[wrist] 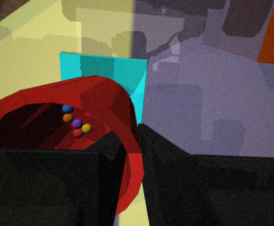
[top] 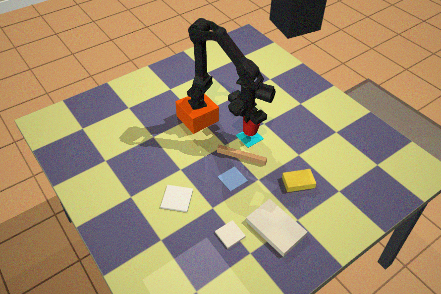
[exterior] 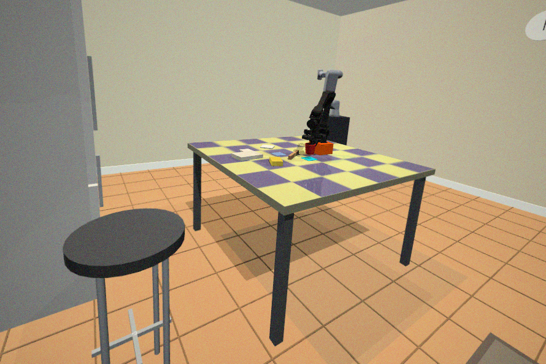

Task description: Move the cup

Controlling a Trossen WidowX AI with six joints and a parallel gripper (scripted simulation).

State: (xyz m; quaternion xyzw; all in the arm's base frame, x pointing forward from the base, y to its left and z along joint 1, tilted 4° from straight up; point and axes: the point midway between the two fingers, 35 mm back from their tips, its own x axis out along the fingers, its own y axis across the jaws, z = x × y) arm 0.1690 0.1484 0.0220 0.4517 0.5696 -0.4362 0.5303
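Now: the cyan pad 30 mm ahead of my gripper tip, 10 mm to the left of it and 80 mm below it. Also, from my gripper tip: red cup: 30 mm ahead, 10 mm to the left; then light blue pad: 200 mm ahead, 150 mm to the right, 80 mm below; then wooden bar: 110 mm ahead, 70 mm to the right, 70 mm below.
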